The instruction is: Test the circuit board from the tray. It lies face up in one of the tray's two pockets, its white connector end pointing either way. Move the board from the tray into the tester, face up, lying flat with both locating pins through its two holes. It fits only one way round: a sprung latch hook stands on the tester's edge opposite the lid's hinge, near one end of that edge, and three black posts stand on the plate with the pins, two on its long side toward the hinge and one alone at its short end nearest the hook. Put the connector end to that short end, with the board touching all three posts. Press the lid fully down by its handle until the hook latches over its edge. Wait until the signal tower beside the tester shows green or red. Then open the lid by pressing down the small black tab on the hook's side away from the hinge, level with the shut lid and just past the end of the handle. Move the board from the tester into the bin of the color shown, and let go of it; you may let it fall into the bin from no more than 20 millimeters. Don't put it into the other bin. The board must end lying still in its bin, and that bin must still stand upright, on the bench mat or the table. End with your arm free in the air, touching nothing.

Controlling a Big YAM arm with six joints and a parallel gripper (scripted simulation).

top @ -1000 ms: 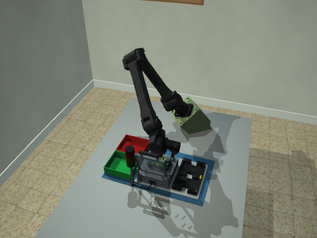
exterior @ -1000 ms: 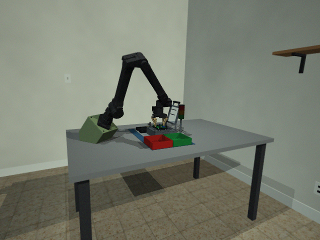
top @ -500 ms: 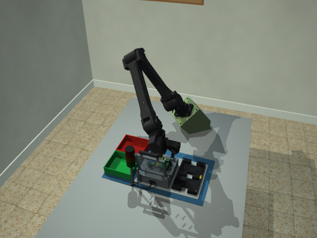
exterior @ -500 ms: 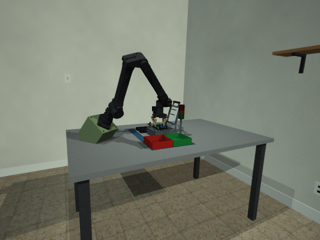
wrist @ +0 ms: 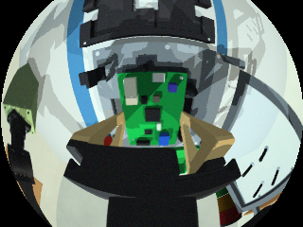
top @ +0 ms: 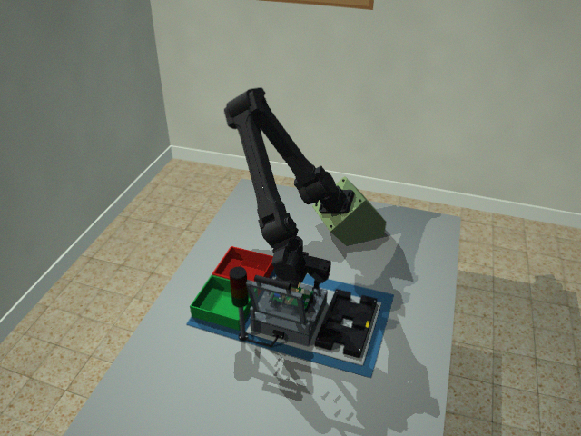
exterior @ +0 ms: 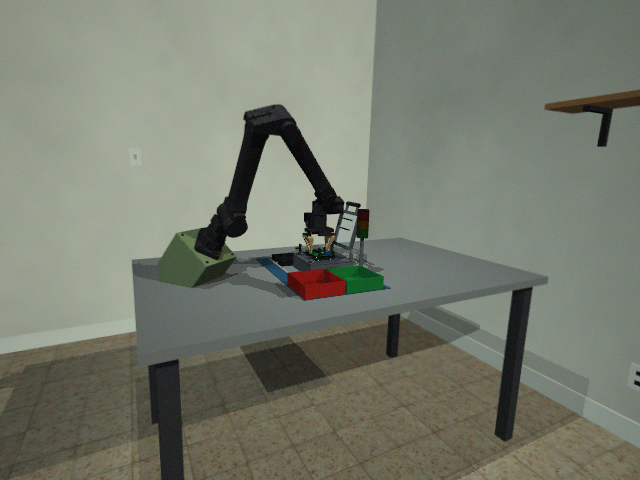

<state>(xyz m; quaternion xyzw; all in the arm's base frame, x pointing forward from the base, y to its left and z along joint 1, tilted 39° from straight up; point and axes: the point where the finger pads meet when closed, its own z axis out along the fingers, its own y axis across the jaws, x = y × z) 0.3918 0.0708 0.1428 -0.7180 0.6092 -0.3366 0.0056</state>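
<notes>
Right now the green circuit board is right at my hand. From my hand the other things lie so: tester plate: 10 mm to the left, 10 mm below, 10 mm ahead; latch hook: 60 mm to the left, 60 mm behind; clear lid: 120 mm ahead, 100 mm above.
</notes>
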